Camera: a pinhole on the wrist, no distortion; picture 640 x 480 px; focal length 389.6 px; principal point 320.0 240.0 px. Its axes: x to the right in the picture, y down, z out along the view. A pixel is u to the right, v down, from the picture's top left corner.
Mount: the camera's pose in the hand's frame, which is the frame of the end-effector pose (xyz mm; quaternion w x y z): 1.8 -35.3 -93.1 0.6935 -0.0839 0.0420 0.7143
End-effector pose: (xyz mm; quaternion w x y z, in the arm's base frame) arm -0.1 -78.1 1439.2 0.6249 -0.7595 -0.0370 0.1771
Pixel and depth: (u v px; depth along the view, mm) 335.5 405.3 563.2
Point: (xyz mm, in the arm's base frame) -406.6 244.0 1355.7
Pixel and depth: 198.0 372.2 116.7
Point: -40.8 -54.9 1495.0
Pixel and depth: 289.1 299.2 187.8
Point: -61.7 1.8 1450.3
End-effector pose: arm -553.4 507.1 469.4 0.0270 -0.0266 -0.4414 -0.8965
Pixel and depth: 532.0 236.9 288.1
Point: -519.9 532.7 701.0
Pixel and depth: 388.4 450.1 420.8
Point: -287.3 683.6 712.5
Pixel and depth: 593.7 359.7 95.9
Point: -515.3 469.5 496.3
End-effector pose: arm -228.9 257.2 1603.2 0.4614 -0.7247 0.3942 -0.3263
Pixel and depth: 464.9 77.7 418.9
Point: 38.8 201.0 1327.4
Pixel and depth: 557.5 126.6 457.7
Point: -6.0 214.0 1200.0
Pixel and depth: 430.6 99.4 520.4
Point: 124.7 233.9 1281.7
